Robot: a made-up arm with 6 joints. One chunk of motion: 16 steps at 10 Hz.
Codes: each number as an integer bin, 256 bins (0 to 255) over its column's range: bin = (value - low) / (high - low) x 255, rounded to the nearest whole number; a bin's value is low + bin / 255 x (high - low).
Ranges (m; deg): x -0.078..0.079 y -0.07..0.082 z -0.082..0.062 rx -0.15..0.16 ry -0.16..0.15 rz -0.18..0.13
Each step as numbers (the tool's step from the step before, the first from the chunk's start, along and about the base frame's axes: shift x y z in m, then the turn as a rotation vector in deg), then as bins.
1 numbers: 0.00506 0.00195 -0.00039 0.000 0.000 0.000
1 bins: 135 121 145 123 132 148
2 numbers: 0.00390 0.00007 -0.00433 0.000 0.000 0.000
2 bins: 133 118 138 123 132 148
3 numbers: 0.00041 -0.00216 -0.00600 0.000 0.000 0.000
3 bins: 127 114 135 123 132 148
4 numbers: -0.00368 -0.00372 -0.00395 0.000 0.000 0.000
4 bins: 121 111 138 123 132 148
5 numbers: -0.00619 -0.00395 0.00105 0.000 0.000 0.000
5 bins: 117 111 147 123 132 148
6 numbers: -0.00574 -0.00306 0.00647 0.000 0.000 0.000
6 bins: 117 112 157 123 132 148
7 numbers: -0.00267 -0.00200 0.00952 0.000 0.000 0.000
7 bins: 122 114 162 123 132 148
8 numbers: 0.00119 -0.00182 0.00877 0.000 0.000 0.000
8 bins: 129 114 161 123 132 148
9 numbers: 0.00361 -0.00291 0.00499 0.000 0.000 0.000
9 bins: 133 113 154 123 132 148
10 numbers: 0.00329 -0.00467 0.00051 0.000 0.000 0.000
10 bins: 132 110 146 123 132 148
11 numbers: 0.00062 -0.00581 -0.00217 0.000 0.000 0.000
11 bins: 128 108 141 123 132 148
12 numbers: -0.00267 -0.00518 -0.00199 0.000 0.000 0.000
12 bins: 122 109 142 123 132 148
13 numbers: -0.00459 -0.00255 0.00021 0.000 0.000 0.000
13 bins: 119 113 146 123 132 148
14 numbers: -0.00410 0.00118 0.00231 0.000 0.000 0.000
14 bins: 120 119 149 123 132 148
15 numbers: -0.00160 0.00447 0.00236 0.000 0.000 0.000
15 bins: 124 125 149 123 132 148
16 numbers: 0.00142 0.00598 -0.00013 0.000 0.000 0.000
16 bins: 129 127 145 123 132 148
